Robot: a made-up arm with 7 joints.
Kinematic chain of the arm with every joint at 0, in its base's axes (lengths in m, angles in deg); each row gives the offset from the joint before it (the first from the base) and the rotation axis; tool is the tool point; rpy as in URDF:
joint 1: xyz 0 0 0.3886 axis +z
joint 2: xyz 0 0 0 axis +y
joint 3: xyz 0 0 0.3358 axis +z
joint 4: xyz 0.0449 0 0 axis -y
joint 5: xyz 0.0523 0 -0.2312 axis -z
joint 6: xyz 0 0 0 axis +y
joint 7: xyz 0.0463 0 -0.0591 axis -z
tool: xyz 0 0 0 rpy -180 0 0
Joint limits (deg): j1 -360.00..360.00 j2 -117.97..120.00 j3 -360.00..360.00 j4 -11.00..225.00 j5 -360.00..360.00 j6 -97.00..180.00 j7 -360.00..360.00
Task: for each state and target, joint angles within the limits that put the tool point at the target. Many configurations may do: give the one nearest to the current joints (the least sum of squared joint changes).
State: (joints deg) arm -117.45 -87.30 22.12 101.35 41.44 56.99 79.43
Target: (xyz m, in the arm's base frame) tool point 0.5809 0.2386 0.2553
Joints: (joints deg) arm -148.77 -115.14 33.28 146.52 42.46 41.29 79.43
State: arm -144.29 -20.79 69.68 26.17 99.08 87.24 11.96
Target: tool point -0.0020 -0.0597 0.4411
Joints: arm -155.49 -34.65 32.05 -5.11 97.39 51.98 11.96
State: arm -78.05 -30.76 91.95 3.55 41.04 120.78 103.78
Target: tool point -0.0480 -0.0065 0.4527
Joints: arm -23.63 -18.19 119.71 -11.00 26.56 98.64 103.78
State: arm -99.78 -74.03 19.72 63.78 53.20 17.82 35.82
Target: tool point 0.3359 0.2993 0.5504
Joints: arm -107.19 -107.12 43.96 74.66 51.66 19.56 35.82
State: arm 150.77 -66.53 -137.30 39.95 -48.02 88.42 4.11
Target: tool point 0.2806 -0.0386 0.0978
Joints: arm 147.64 -88.35 -150.88 67.97 -54.42 81.95 4.11
